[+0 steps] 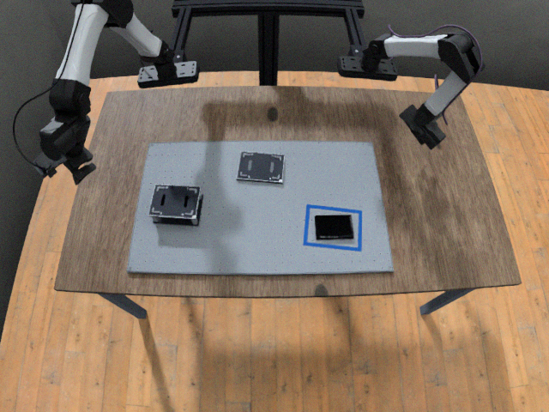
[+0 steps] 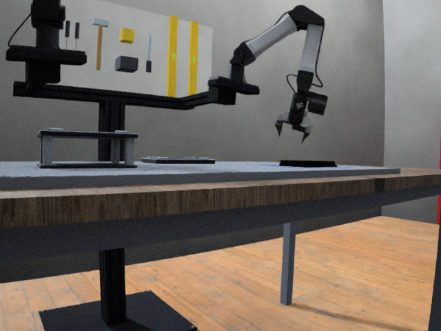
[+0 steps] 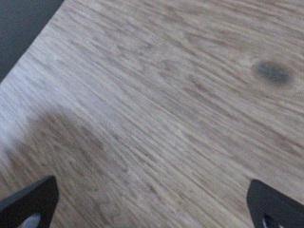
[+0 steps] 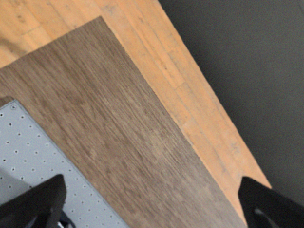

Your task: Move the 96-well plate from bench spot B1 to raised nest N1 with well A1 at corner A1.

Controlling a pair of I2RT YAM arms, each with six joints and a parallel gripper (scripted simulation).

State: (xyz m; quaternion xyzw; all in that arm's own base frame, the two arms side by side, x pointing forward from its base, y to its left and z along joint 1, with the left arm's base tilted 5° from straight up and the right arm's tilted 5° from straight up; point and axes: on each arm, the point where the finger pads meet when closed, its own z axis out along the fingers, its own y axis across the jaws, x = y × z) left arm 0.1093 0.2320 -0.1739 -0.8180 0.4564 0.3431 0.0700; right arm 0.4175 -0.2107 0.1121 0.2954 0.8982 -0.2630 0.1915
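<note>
The black 96-well plate is 36 cm to the right of my left hand, 36 cm ahead of it and 9 cm below it. From my left hand the other things lie so: white corner square 53 cm to the right, 17 cm ahead, 9 cm below; then low dark fixture 60 cm to the right, 11 cm ahead, 9 cm below.
</note>
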